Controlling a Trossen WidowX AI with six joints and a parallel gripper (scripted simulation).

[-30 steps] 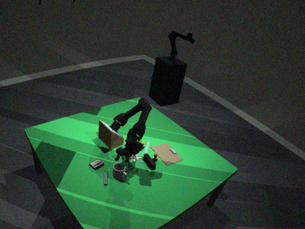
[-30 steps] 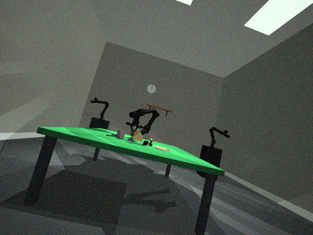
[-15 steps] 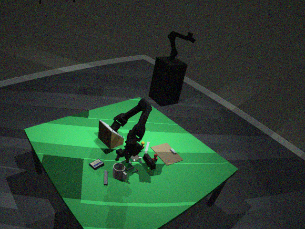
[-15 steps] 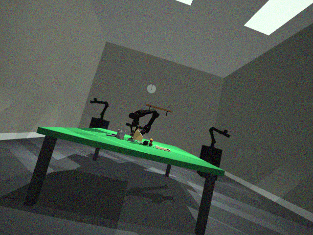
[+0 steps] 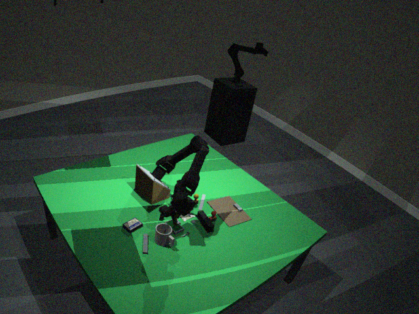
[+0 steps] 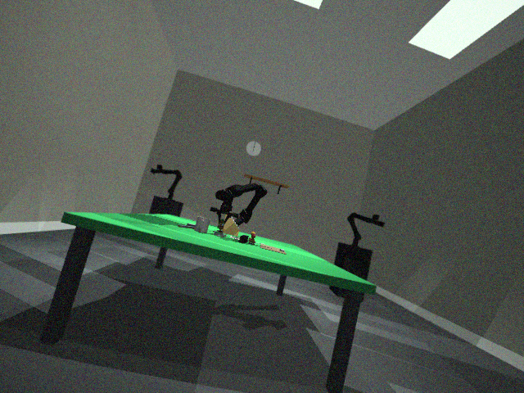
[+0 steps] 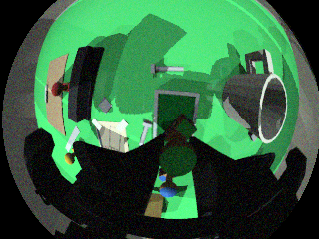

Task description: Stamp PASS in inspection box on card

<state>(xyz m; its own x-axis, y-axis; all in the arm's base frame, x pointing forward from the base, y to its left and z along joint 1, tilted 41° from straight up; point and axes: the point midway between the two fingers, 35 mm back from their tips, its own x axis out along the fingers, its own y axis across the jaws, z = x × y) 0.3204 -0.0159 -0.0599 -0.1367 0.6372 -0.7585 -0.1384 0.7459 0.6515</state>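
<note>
The green ink pad lies 60 mm below my gripper tip. From my gripper tip the other things lie so: grey mug: 100 mm to the right, 80 mm ahead, 30 mm below; blue-knobbed stamp: 100 mm behind, 40 mm below, 20 mm to the right; white card: 110 mm to the left, 80 mm behind, 70 mm below.
</note>
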